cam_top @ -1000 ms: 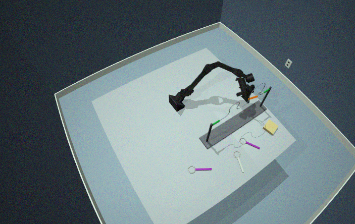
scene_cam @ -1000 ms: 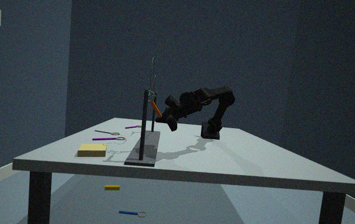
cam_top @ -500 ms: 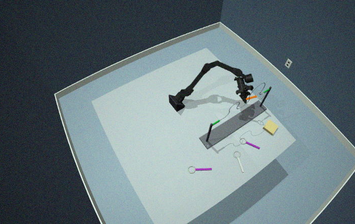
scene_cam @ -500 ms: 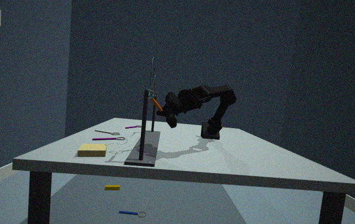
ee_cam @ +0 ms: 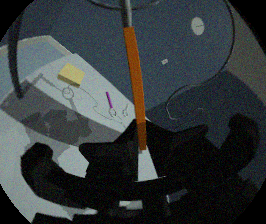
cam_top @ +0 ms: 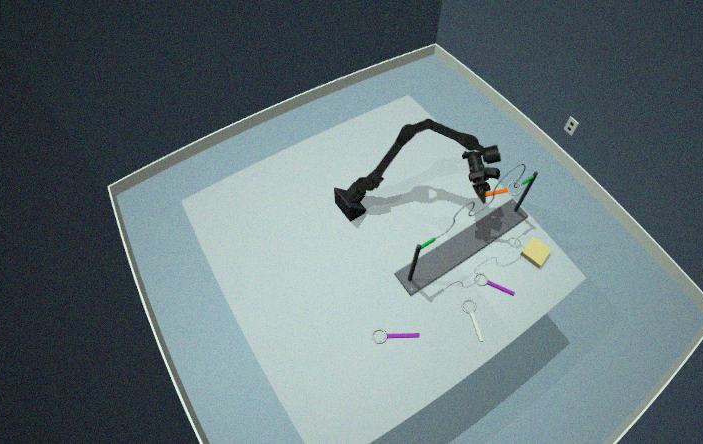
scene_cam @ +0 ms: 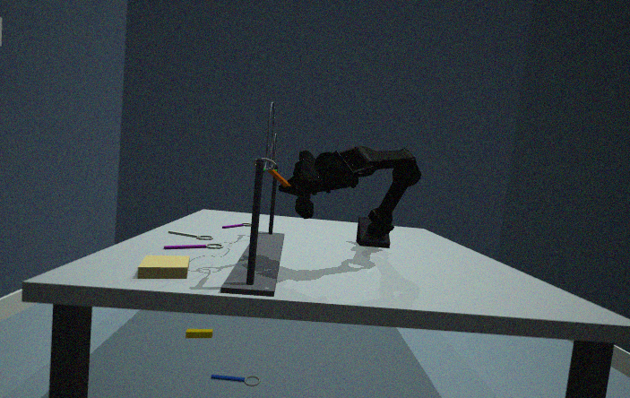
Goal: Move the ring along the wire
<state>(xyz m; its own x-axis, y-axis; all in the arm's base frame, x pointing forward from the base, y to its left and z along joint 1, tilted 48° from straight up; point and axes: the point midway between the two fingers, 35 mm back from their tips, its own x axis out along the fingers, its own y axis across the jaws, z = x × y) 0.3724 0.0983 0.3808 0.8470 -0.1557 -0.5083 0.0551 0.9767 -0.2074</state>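
Right now my gripper tip is 2 cm short of the orange-handled ring, 7 cm to the right of it and 4 cm below it. Round my gripper tip: yellow block: 28 cm ahead, 53 cm to the right, 70 cm below; then blue-handled ring: 7 cm ahead, 22 cm to the right, 71 cm below; then white-handled ring: 28 cm ahead, 26 cm to the right, 21 cm below.
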